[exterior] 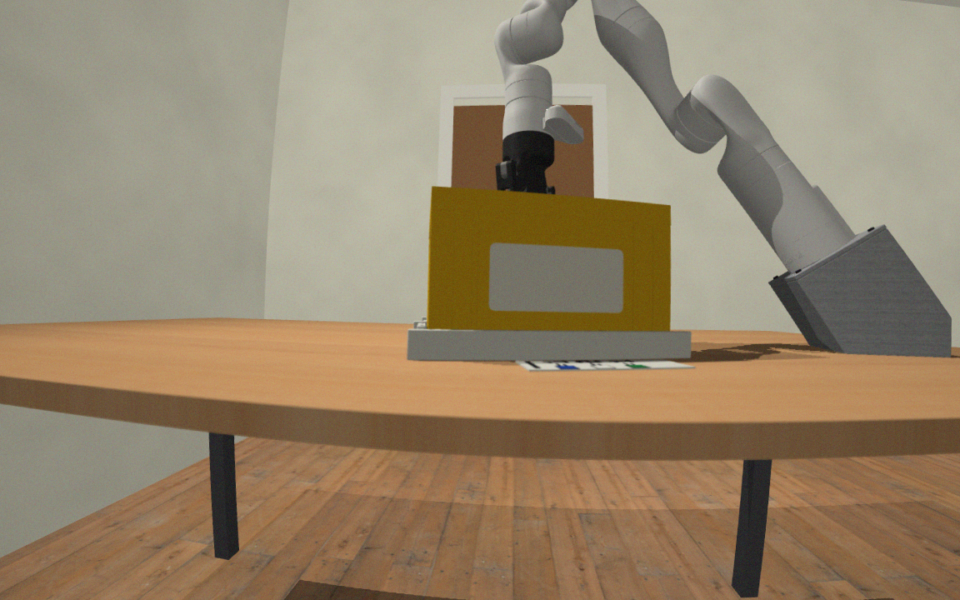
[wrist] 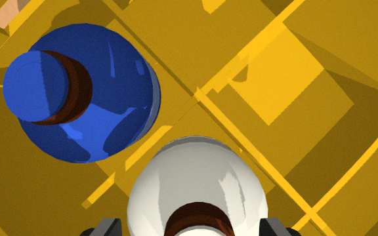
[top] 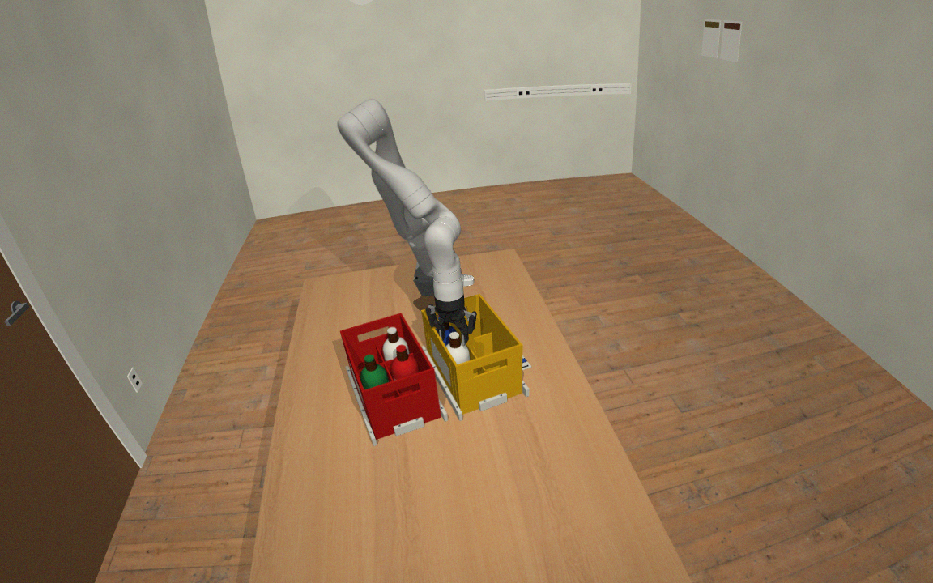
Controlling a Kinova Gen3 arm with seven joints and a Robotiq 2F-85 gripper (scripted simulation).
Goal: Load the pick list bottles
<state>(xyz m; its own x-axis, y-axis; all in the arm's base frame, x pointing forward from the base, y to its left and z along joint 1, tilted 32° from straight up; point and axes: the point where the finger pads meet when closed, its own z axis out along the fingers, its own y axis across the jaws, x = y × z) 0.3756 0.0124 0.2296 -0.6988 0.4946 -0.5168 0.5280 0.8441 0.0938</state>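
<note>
Right now the yellow crate is 7 cm below my hand and 5 cm to the left of it. From my hand the other things lie so: red bottle 15 cm to the right, 7 cm below, 1 cm ahead; then red crate 19 cm to the right, 7 cm below, 1 cm ahead; then blue bottle 8 cm behind, 7 cm below, 1 cm to the right.
</note>
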